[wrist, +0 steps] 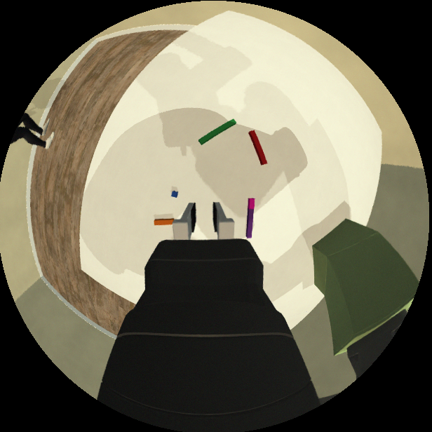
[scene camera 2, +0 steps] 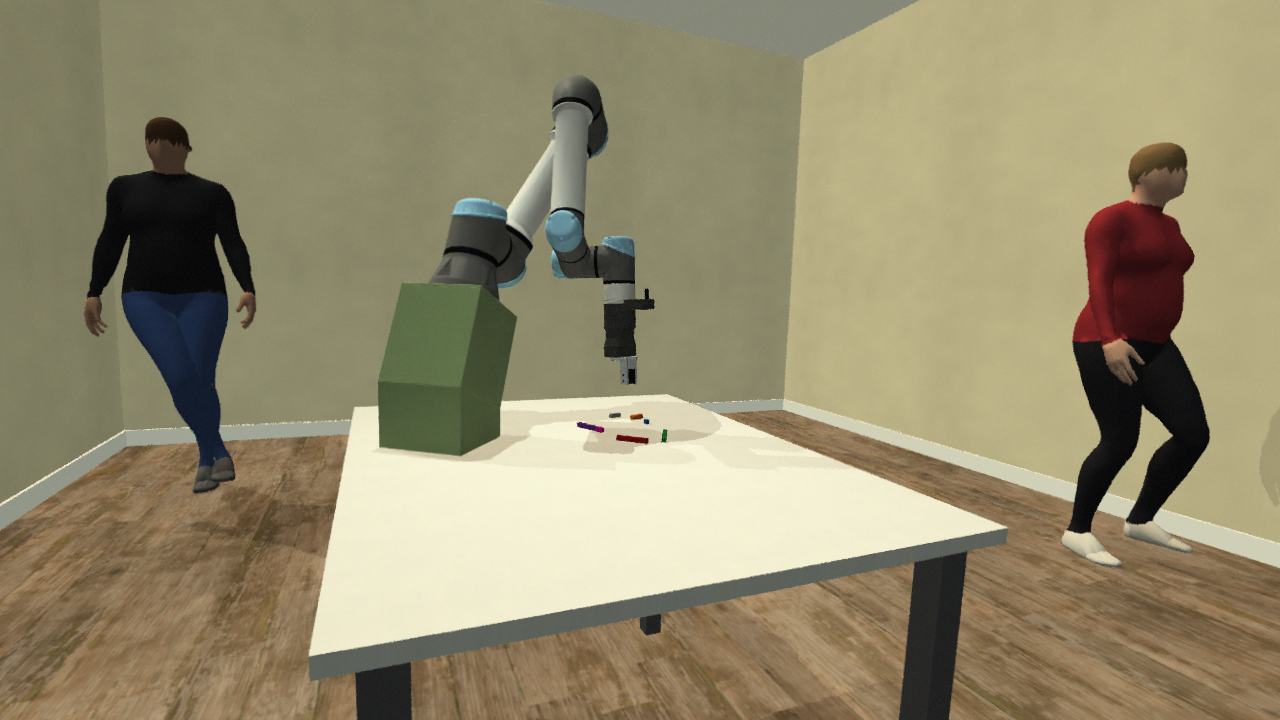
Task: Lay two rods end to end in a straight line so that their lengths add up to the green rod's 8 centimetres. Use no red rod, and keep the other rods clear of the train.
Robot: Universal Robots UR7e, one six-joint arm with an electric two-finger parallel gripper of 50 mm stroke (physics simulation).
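Frame: origin at the arm's base, x back, y down, z right, level; centimetres.
Seen in the pictures: gripper, fingertip midpoint: (scene camera 2: 628,384); arm's base, origin of the base link: (scene camera 2: 462,300).
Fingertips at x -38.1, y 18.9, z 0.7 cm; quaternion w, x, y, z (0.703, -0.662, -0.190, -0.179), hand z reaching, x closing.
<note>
Pixels of each thing's top centre, then the offset from my fingertips to it. Level surfaces: height alone.
- purple rod, middle of its top: (scene camera 2: 587,424) dz +0.4, dx +10.0, dy +9.2 cm
- shorter magenta rod, middle of its top: (scene camera 2: 599,427) dz +3.9, dx +8.0, dy +9.2 cm
- green rod, middle of its top: (scene camera 2: 664,433) dz +12.6, dx -4.6, dy +9.2 cm
- red rod, middle of its top: (scene camera 2: 632,436) dz +14.1, dx +3.6, dy +9.2 cm
- small blue block, middle of its top: (scene camera 2: 646,419) dz -1.8, dx -5.5, dy +9.2 cm
- orange rod, middle of its top: (scene camera 2: 636,414) dz -7.6, dx -5.0, dy +9.2 cm
- grey rod, middle of its top: (scene camera 2: 614,413) dz -10.6, dx -0.2, dy +9.2 cm
- white table, its level: dy +10.3 cm
A purple rod (scene camera 2: 588,426) (wrist: 249,224) and a shorter magenta rod (scene camera 2: 599,429) (wrist: 251,203) lie end to end in a line, with no gap that I can see. The green rod (scene camera 2: 664,436) (wrist: 217,132) lies apart from them, at a slant in the wrist view. A red rod (scene camera 2: 631,439) (wrist: 258,147) lies between the green rod and the magenta end, touching neither. My gripper (scene camera 2: 628,383) (wrist: 204,211) is open and empty, high above the table, beside the purple and magenta line in the wrist view.
A small blue block (scene camera 2: 646,421) (wrist: 174,194), an orange rod (scene camera 2: 636,416) (wrist: 164,222) and a grey rod (scene camera 2: 614,415) lie on the white table (scene camera 2: 626,537). The green robot pedestal (scene camera 2: 420,367) (wrist: 370,270) stands on the table. Two people (scene camera 2: 170,232) (scene camera 2: 1136,268) stand beyond its sides.
</note>
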